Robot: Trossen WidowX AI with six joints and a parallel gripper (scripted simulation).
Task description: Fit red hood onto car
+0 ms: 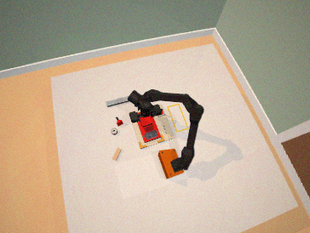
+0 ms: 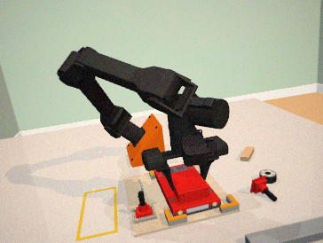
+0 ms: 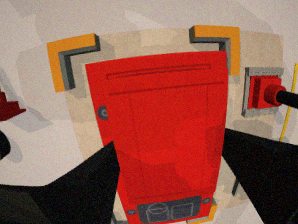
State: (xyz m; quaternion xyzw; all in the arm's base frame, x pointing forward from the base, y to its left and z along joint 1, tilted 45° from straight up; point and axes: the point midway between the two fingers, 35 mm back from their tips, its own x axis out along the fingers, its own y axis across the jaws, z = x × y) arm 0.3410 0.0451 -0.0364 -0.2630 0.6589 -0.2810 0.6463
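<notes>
My gripper tip is 10 mm below the red hood. From my gripper tip the other things lie so: grey bar: 190 mm ahead, 130 mm to the left, 30 mm below; wooden block: 240 mm to the left, 150 mm behind, 30 mm below; grey engine block: 10 mm below.
</notes>
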